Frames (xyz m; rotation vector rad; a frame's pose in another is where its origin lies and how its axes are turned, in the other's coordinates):
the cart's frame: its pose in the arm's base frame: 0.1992 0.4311 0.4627 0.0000 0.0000 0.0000
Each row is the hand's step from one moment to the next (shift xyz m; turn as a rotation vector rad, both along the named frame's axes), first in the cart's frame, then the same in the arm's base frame.
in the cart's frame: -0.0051 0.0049 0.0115 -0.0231 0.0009 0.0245
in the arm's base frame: -0.0051 0.0049 0.0115 -0.0231 0.0009 0.0245
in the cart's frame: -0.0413 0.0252 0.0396 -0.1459 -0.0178 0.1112
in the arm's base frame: -0.0413 0.0252 0.0396 -0.1459 -0.0178 0.1112
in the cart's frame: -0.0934 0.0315 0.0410 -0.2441 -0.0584 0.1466
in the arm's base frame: -0.0934 0.0315 0.0410 -0.2441 -0.0584 0.1466
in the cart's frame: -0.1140 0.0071 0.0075 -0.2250 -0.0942 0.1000
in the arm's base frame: -0.1140 0.0071 0.0075 -0.2250 -0.0942 0.1000
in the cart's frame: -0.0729 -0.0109 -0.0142 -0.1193 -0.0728 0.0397
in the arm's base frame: -0.0729 -0.0109 -0.0142 -0.1193 -0.0728 0.0397
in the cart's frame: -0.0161 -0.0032 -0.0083 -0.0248 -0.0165 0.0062
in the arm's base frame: -0.0161 -0.0032 -0.0083 -0.0248 -0.0165 0.0062
